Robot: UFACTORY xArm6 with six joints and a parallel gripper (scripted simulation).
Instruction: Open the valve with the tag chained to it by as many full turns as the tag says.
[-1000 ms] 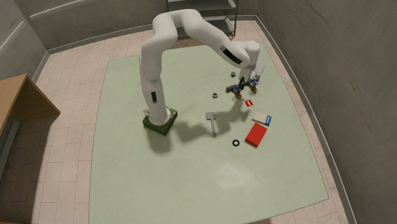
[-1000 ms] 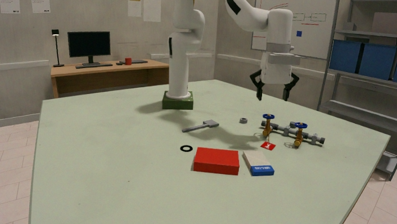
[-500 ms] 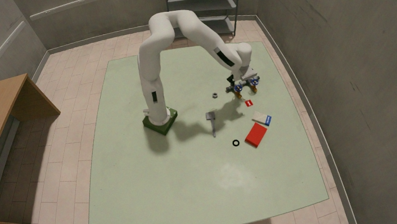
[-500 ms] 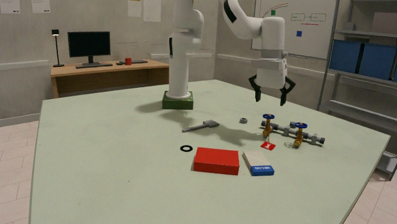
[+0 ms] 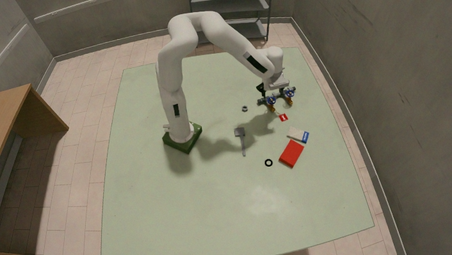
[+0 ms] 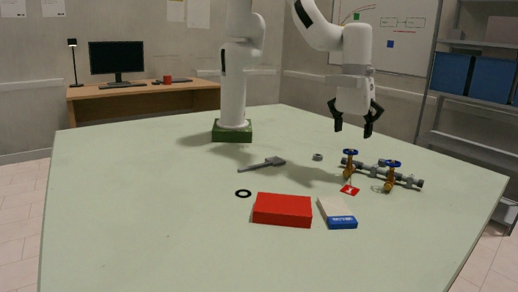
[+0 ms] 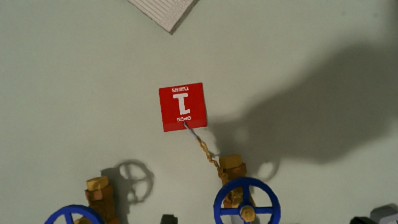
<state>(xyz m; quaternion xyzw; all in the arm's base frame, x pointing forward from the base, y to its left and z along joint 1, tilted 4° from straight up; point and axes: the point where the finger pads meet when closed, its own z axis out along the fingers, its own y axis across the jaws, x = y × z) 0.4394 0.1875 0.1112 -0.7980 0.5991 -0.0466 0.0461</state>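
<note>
The red tag is 7 cm ahead of my hand, 4 cm to the right of it and 14 cm below it. Round my hand: grey nut: 14 cm behind, 13 cm below; white-and-blue box: 14 cm ahead, 16 cm to the right, 13 cm below; grey scraper: 15 cm behind, 19 cm to the right, 13 cm below.
</note>
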